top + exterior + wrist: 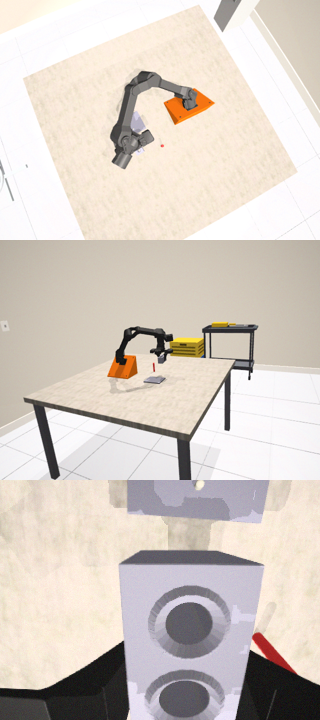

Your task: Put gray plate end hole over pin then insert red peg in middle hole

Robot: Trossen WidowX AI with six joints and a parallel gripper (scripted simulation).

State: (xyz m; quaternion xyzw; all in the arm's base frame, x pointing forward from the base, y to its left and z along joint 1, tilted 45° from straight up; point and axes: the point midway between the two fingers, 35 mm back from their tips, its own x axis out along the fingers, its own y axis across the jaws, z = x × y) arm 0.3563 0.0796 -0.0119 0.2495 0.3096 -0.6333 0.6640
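The red peg lies 12 cm behind my gripper tip, 9 cm below it and 6 cm to the left of it. Also, from my gripper tip: gray plate (3 cm above).
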